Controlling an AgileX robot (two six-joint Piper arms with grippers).
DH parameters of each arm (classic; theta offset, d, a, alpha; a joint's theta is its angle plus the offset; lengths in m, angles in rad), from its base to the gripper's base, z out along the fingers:
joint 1: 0 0.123 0 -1.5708
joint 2: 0.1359 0 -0.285 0
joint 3: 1.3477 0 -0.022 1.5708
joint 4: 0 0.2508 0 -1.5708
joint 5: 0 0 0.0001 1.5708
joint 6: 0 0.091 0 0
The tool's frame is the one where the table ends.
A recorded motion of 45 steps. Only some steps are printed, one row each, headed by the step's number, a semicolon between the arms.
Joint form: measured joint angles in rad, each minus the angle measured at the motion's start. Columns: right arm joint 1, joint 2, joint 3, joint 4, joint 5, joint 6; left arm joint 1, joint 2, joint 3, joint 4, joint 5, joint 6.
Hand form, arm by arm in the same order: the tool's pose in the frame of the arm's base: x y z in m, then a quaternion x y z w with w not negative. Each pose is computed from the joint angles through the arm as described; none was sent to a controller.
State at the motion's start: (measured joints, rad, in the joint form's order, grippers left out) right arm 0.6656 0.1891 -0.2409 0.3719 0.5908 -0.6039; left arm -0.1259 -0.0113 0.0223 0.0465 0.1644 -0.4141
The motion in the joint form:
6: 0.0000 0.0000 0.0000 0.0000 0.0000 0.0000; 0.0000 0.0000 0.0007 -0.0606 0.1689 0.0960
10: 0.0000 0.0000 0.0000 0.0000 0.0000 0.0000; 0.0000 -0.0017 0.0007 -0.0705 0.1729 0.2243
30: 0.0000 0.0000 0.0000 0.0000 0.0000 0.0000; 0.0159 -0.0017 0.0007 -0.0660 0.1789 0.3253
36: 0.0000 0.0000 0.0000 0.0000 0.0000 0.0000; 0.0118 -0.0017 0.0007 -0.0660 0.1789 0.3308
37: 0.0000 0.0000 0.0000 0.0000 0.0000 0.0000; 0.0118 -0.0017 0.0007 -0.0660 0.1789 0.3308
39: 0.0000 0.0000 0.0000 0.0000 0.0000 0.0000; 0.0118 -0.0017 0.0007 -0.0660 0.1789 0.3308
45: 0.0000 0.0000 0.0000 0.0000 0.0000 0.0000; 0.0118 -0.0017 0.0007 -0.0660 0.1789 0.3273
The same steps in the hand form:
6: 0.0331 0.0495 0.2342 -0.43313 0.71543 0.18478 0.51616; 0.0531 -0.0071 0.1760 -0.07986 0.78809 -0.14013 0.59405
10: 0.0331 0.0495 0.2342 -0.43313 0.71543 0.18478 0.51616; 0.0529 -0.0074 0.1757 -0.03188 0.79217 -0.10572 0.60023
30: 0.0331 0.0495 0.2342 -0.43313 0.71543 0.18478 0.51616; 0.0529 -0.0064 0.1752 0.00312 0.79464 -0.06838 0.60322
36: 0.0331 0.0495 0.2342 -0.43313 0.71543 0.18478 0.51616; 0.0529 -0.0067 0.1752 0.00693 0.79461 -0.06796 0.60326
37: 0.0331 0.0495 0.2342 -0.43313 0.71543 0.18478 0.51616; 0.0529 -0.0067 0.1752 0.00693 0.79461 -0.06796 0.60326
39: 0.0331 0.0495 0.2342 -0.43313 0.71543 0.18478 0.51616; 0.0529 -0.0067 0.1752 0.00693 0.79461 -0.06796 0.60326
45: 0.0331 0.0495 0.2342 -0.43313 0.71543 0.18478 0.51616; 0.0529 -0.0067 0.1752 0.00554 0.79462 -0.06902 0.60314

